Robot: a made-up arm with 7 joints. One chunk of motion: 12 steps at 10 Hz.
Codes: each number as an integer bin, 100 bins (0 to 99) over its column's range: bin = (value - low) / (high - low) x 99, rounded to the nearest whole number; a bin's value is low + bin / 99 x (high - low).
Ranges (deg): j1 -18..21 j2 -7..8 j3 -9..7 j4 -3..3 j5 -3..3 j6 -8..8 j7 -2..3
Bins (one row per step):
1: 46 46 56 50 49 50 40
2: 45 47 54 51 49 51 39
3: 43 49 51 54 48 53 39
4: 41 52 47 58 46 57 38
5: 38 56 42 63 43 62 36
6: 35 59 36 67 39 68 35
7: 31 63 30 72 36 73 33
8: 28 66 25 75 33 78 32
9: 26 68 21 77 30 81 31
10: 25 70 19 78 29 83 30
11: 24 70 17 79 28 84 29
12: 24 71 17 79 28 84 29
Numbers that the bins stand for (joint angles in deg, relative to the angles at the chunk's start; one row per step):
1: 0.12 -0.03 0.05 0.03 -0.03 0.08 0.02
2: -0.27 0.12 -0.27 0.09 -0.03 0.24 -0.03
3: -1.06 0.42 -0.76 0.27 -0.09 0.57 -0.03
4: -1.85 0.88 -1.40 0.52 -0.21 1.21 -0.08
5: -3.03 1.48 -2.21 0.82 -0.39 2.02 -0.18
6: -4.21 1.94 -3.18 1.06 -0.64 2.99 -0.23
7: -5.79 2.55 -4.15 1.36 -0.82 3.80 -0.33
8: -6.97 3.00 -4.96 1.55 -1.00 4.61 -0.38
9: -7.76 3.30 -5.61 1.67 -1.18 5.09 -0.43
10: -8.15 3.61 -5.93 1.73 -1.24 5.41 -0.48
11: -8.55 3.61 -6.25 1.79 -1.30 5.58 -0.54
12: -8.55 3.76 -6.25 1.79 -1.30 5.58 -0.54

